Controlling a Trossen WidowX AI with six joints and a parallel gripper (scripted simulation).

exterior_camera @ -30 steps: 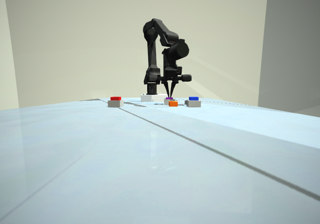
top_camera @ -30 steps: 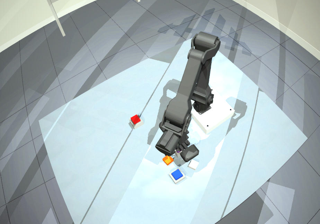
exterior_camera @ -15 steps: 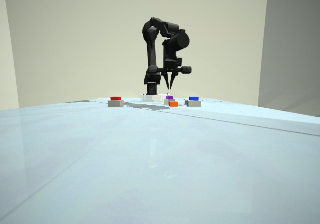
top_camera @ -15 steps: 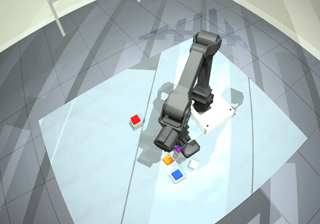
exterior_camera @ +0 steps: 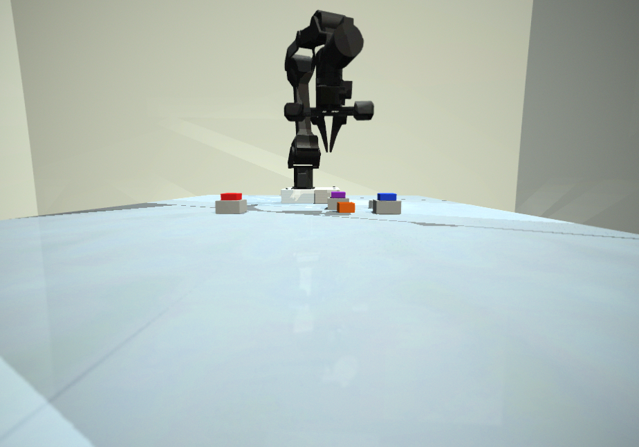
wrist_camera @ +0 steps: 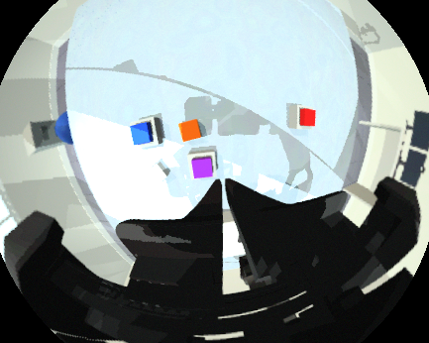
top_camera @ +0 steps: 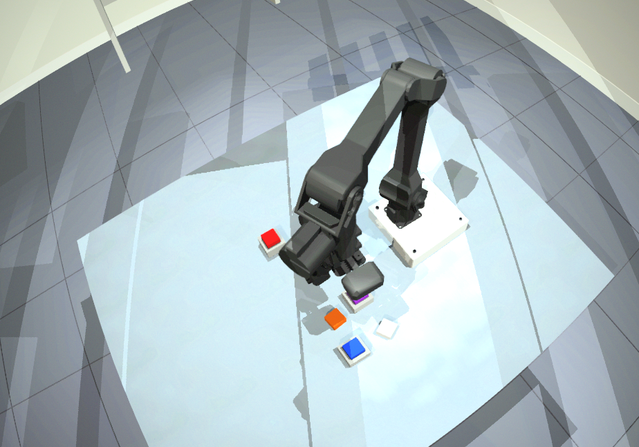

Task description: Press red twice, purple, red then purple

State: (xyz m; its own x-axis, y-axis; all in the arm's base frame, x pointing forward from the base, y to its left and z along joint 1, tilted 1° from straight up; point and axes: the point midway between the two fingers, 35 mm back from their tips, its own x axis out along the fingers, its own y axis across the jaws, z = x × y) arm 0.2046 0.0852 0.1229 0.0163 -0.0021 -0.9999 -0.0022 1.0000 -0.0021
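The red button is 7 cm ahead of my gripper tip, 19 cm to the right of it and 9 cm below it. Round my gripper tip: orange block 4 cm ahead, 4 cm to the left, 12 cm below; then blue button 5 cm ahead, 12 cm to the left, 9 cm below; then purple button 2 cm behind, 2 cm to the left, 9 cm below.
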